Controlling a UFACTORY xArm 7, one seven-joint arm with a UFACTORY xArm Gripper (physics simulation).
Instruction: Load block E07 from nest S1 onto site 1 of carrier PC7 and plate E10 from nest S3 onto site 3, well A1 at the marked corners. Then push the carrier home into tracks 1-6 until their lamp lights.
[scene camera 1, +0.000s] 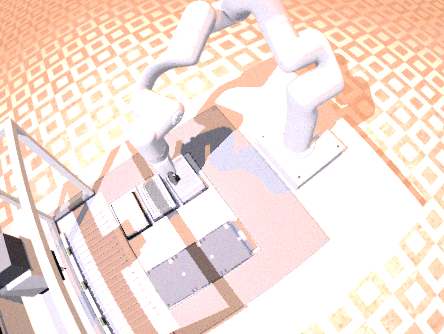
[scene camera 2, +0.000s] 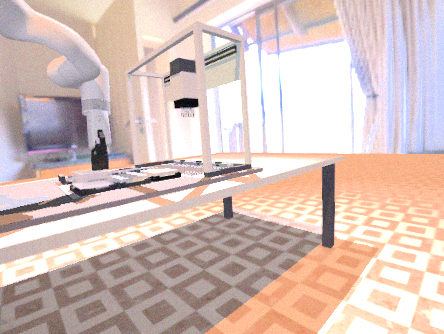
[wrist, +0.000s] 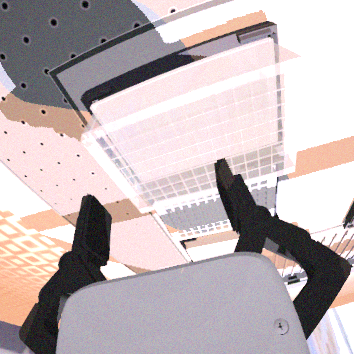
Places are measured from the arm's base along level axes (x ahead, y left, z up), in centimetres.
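Pixels of known places: gripper, between the fingertips: (scene camera 2: 100, 170) (wrist: 157, 189); arm's base, origin of its link: (scene camera 1: 296, 142).
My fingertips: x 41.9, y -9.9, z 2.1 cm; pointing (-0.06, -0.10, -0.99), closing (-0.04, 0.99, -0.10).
Note:
For each thing: its top centre in the pictures, then the offset to it from my fingertips. "spot": a spot on its surface instead.
- tall white gridded block, centre of its top: (wrist: 200, 155) (scene camera 1: 180, 174) (scene camera 2: 90, 170) dy +3.3, dx -2.3, dz -0.1 cm
- thinner plate with a grey middle, centre of its top: (wrist: 218, 212) (scene camera 1: 155, 195) (scene camera 2: 127, 175) dy +4.6, dx +8.3, dz -3.2 cm
- white plate, centre of its top: (wrist: 232, 252) (scene camera 1: 128, 213) (scene camera 2: 158, 170) dy +6.4, dx +19.1, dz -3.2 cm
- grey carrier, centre of its top: (scene camera 1: 198, 263) (scene camera 2: 104, 169) dy +30.8, dx +4.9, dz -2.8 cm
- dark patch, a spot on its surface: (wrist: 37, 55) spot: dy -6.7, dx -9.6, dz -5.8 cm
A tall white gridded block (scene camera 1: 189, 184) (scene camera 2: 90, 179) (wrist: 190, 115) sits in the nest nearest the arm base. A thinner plate with a grey middle (scene camera 1: 159, 197) (wrist: 197, 216) sits in the middle nest. A white plate (scene camera 1: 129, 212) sits in the nest nearest the tracks. Nest and labware labels are unreadable. The grey carrier (scene camera 1: 225, 255) lies flat with its sites bare, apart from the tracks (scene camera 1: 102, 247). My gripper (scene camera 1: 173, 177) (scene camera 2: 100, 167) (wrist: 157, 189) is open and empty, fingers pointing down, low over the tall block's edge beside the middle plate. Exact fingertip height is hard to tell.
A white gantry frame (scene camera 2: 204, 130) stands over the far end of the tracks. A pipetting head (scene camera 1: 20, 272) (scene camera 2: 185, 90) with tips hangs inside it. Small green parts (scene camera 1: 84, 285) line the tracks' end. A dark patch (wrist: 37, 55) with holes lies beside the tall block.

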